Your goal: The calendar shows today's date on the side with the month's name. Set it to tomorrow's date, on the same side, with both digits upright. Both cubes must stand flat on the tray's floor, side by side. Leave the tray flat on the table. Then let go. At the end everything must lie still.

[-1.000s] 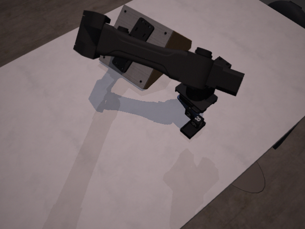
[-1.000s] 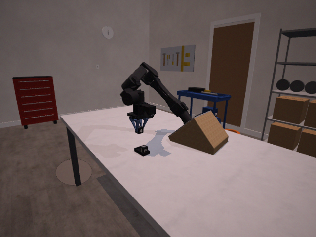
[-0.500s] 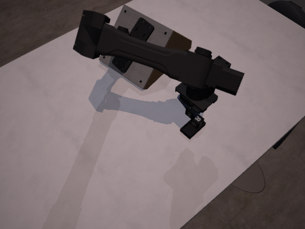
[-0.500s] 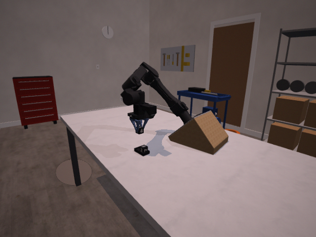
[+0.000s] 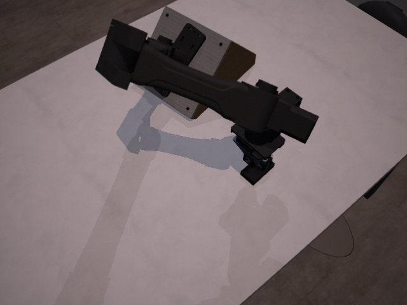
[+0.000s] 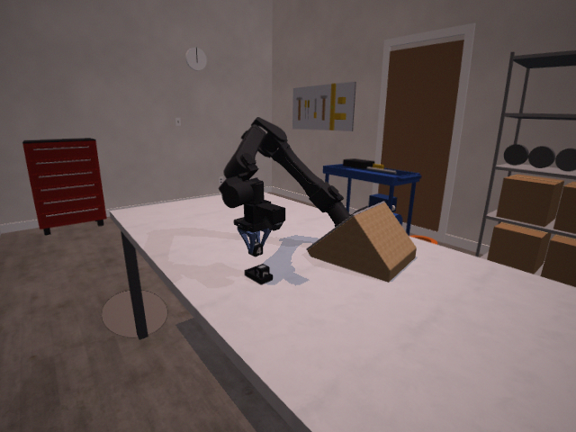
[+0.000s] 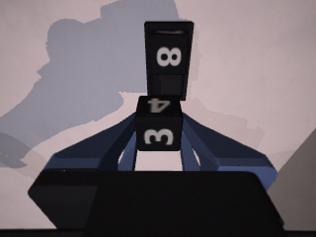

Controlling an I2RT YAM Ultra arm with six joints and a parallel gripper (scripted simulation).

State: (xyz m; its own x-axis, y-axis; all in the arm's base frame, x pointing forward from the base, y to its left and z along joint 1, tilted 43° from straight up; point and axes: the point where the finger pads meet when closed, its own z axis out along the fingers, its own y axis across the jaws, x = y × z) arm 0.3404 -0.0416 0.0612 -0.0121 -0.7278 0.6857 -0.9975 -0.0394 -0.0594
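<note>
The black tray lies 10 mm ahead of my hand, 20 mm to the left of it and 80 mm below it. The rest, counted from my hand: black cube: right at my hand.
</note>
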